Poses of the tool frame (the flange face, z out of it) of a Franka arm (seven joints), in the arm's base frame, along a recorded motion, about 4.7 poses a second.
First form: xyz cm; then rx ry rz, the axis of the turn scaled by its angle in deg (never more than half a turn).
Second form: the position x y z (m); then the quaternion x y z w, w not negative. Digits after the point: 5 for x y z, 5 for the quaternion.
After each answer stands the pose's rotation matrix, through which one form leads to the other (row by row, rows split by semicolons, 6 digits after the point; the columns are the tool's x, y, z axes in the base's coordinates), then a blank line. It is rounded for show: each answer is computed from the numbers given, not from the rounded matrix.
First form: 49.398 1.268 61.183 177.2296 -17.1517 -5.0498
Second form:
0.49398 0.01268 0.61183 0.99482 -0.09628 -0.02835 0.01633
0.979855 -0.190627 -0.059540; -0.192478 -0.980929 -0.027023; -0.053253 0.037939 -0.997860

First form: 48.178 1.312 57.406 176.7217 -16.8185 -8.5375
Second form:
0.48178 0.01312 0.57406 0.99416 -0.09461 -0.04803 0.01985
0.977483 -0.186214 -0.099251; -0.190028 -0.981309 -0.030377; -0.091739 0.048553 -0.994599

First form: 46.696 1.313 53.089 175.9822 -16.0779 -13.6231
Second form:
0.46696 0.01313 0.53089 0.99262 -0.09069 -0.07684 0.02409
0.971743 -0.176332 -0.156915; -0.183736 -0.982391 -0.033884; -0.148177 0.061757 -0.987031

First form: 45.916 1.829 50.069 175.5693 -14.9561 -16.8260
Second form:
0.45916 0.01829 0.50069 0.99154 -0.08447 -0.09503 0.02612
0.967671 -0.162539 -0.192857; -0.172466 -0.984367 -0.035742; -0.184032 0.067848 -0.980576

